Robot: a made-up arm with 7 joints. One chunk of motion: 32 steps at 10 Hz.
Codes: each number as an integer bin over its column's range. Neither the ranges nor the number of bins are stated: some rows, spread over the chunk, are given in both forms.
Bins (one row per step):
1: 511 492 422 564 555 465
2: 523 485 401 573 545 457
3: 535 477 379 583 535 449
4: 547 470 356 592 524 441
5: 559 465 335 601 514 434
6: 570 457 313 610 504 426
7: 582 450 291 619 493 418
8: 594 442 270 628 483 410
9: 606 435 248 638 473 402
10: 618 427 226 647 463 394
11: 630 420 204 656 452 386
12: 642 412 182 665 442 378
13: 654 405 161 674 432 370
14: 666 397 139 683 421 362
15: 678 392 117 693 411 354
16: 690 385 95 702 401 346
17: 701 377 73 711 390 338
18: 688 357 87 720 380 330
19: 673 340 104 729 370 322
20: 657 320 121 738 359 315
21: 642 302 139 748 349 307
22: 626 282 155 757 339 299
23: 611 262 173 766 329 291
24: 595 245 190 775 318 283
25: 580 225 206 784 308 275
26: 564 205 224 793 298 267
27: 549 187 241 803 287 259
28: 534 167 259 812 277 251
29: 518 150 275 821 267 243
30: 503 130 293 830 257 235
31: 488 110 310 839 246 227
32: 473 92 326 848 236 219
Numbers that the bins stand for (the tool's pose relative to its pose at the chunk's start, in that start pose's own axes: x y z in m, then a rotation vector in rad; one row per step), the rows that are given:
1: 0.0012 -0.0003 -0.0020 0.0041 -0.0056 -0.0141
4: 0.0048 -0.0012 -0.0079 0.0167 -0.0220 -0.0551
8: 0.0095 -0.0023 -0.0157 0.0329 -0.0438 -0.1082
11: 0.0131 -0.0032 -0.0216 0.0455 -0.0602 -0.1493
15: 0.0179 -0.0043 -0.0295 0.0622 -0.0820 -0.2041
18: 0.0189 -0.0057 -0.0322 0.0743 -0.0984 -0.2451
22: 0.0127 -0.0087 -0.0260 0.0910 -0.1202 -0.2982
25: 0.0081 -0.0110 -0.0214 0.1032 -0.1366 -0.3393
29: 0.0019 -0.0140 -0.0152 0.1198 -0.1583 -0.3941
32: -0.0027 -0.0163 -0.0106 0.1320 -0.1748 -0.4351
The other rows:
2: 0.0024 -0.0006 -0.0039 0.0081 -0.0109 -0.0277
3: 0.0036 -0.0009 -0.0059 0.0126 -0.0162 -0.0414
5: 0.0060 -0.0014 -0.0098 0.0207 -0.0273 -0.0671
6: 0.0071 -0.0017 -0.0118 0.0248 -0.0326 -0.0808
7: 0.0083 -0.0020 -0.0138 0.0288 -0.0384 -0.0945
9: 0.0107 -0.0026 -0.0177 0.0374 -0.0491 -0.1219
10: 0.0119 -0.0029 -0.0196 0.0414 -0.0544 -0.1356
12: 0.0143 -0.0035 -0.0236 0.0495 -0.0655 -0.1630
13: 0.0155 -0.0038 -0.0255 0.0536 -0.0708 -0.1767
14: 0.0167 -0.0041 -0.0275 0.0577 -0.0766 -0.1904
16: 0.0191 -0.0046 -0.0314 0.0662 -0.0873 -0.2177
17: 0.0202 -0.0049 -0.0334 0.0703 -0.0931 -0.2314
19: 0.0174 -0.0064 -0.0306 0.0784 -0.1037 -0.2588
20: 0.0158 -0.0072 -0.0291 0.0824 -0.1095 -0.2708
21: 0.0143 -0.0079 -0.0275 0.0869 -0.1148 -0.2845
23: 0.0112 -0.0095 -0.0244 0.0950 -0.1255 -0.3119
24: 0.0096 -0.0102 -0.0229 0.0991 -0.1313 -0.3256
26: 0.0065 -0.0118 -0.0198 0.1072 -0.1419 -0.3530
27: 0.0050 -0.0125 -0.0183 0.1117 -0.1477 -0.3667
28: 0.0035 -0.0133 -0.0167 0.1158 -0.1530 -0.3804
30: 0.0004 -0.0148 -0.0136 0.1239 -0.1637 -0.4077
31: -0.0012 -0.0156 -0.0121 0.1279 -0.1695 -0.4214

